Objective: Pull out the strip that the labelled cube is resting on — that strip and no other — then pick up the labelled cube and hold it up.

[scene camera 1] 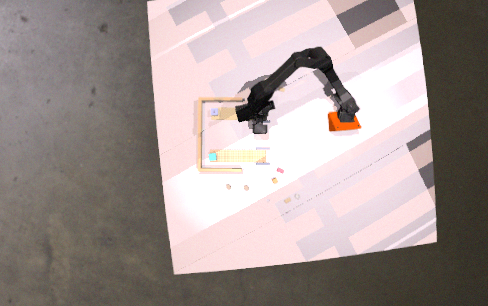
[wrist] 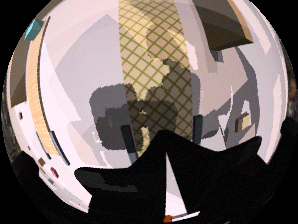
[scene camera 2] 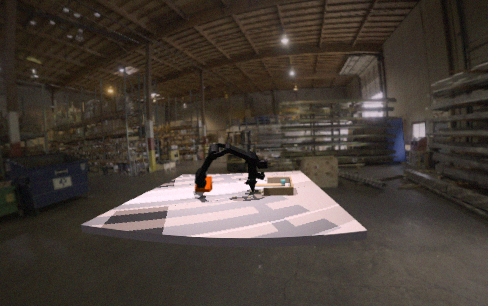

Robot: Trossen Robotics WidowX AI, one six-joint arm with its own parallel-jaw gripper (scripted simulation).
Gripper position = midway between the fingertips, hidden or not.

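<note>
From the wrist camera I can see a checkered strip (wrist: 155, 62), and my gripper (wrist: 163, 134) is there with it.
</note>
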